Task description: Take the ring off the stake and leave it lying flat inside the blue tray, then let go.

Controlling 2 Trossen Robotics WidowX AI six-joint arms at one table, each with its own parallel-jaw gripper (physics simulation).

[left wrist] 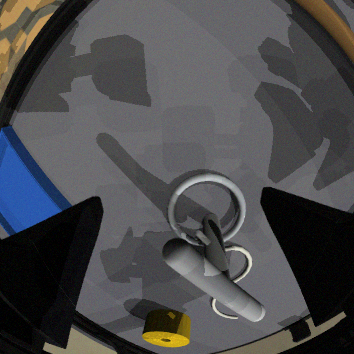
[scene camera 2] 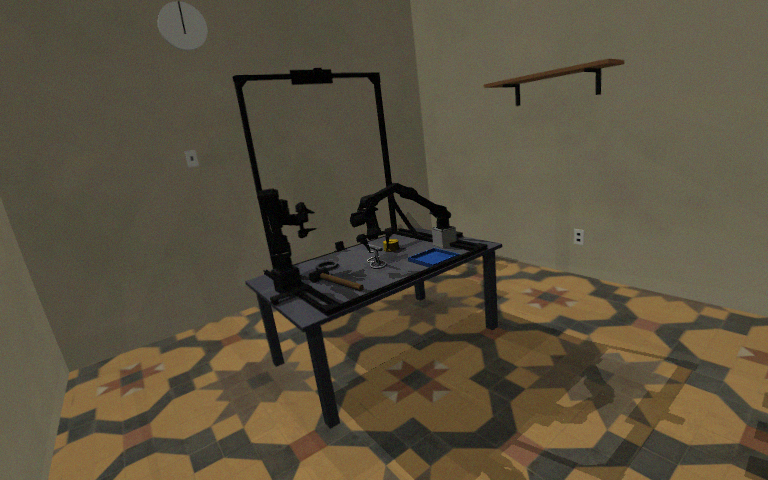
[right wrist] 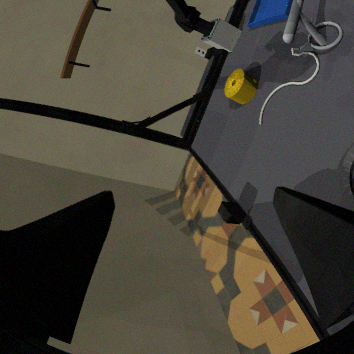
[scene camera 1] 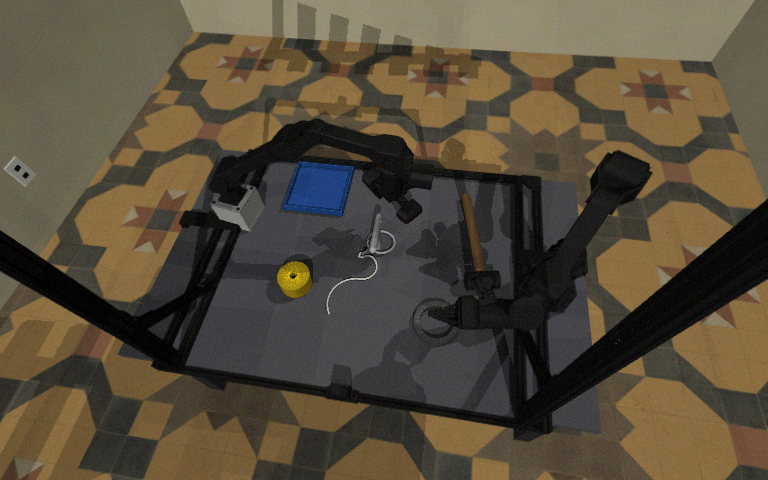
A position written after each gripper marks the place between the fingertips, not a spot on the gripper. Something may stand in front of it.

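You've got the right gripper (scene camera 1: 433,314), which is also there in the right wrist view as the same gripper (right wrist: 195,197), and it's open and holding nothing. There's a hammer (scene camera 1: 478,260) resting on the table, though in the right wrist view the hammer is out of frame. A yellow spool (scene camera 1: 294,278) is on the table too, and the right wrist view has that spool (right wrist: 241,86) as well. The left gripper (scene camera 1: 391,208) can be seen, and the left wrist view also shows that gripper (left wrist: 183,200). There's a blue tray (scene camera 1: 319,188) too.
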